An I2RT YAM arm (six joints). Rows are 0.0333 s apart.
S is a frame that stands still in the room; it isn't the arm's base.
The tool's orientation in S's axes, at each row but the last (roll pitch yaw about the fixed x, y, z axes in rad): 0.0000 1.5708 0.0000; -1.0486 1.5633 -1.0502; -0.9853 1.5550 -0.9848; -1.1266 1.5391 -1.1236; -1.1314 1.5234 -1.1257; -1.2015 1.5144 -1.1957
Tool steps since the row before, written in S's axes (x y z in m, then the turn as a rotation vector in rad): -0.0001 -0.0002 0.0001 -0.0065 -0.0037 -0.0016; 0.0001 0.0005 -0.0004 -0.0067 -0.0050 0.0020; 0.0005 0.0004 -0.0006 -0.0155 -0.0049 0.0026; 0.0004 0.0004 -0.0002 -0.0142 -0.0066 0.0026; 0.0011 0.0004 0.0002 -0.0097 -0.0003 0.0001; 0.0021 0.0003 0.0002 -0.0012 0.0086 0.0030
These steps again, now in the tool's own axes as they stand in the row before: -0.0001 -0.0002 -0.0001 0.0016 -0.0037 -0.0065; 0.0004 0.0005 0.0001 -0.0020 -0.0050 -0.0067; 0.0006 0.0004 0.0005 -0.0027 -0.0049 -0.0155; 0.0002 0.0004 0.0004 -0.0026 -0.0066 -0.0142; -0.0002 0.0004 0.0011 -0.0003 -0.0003 -0.0097; -0.0002 0.0003 0.0021 -0.0035 0.0084 -0.0011
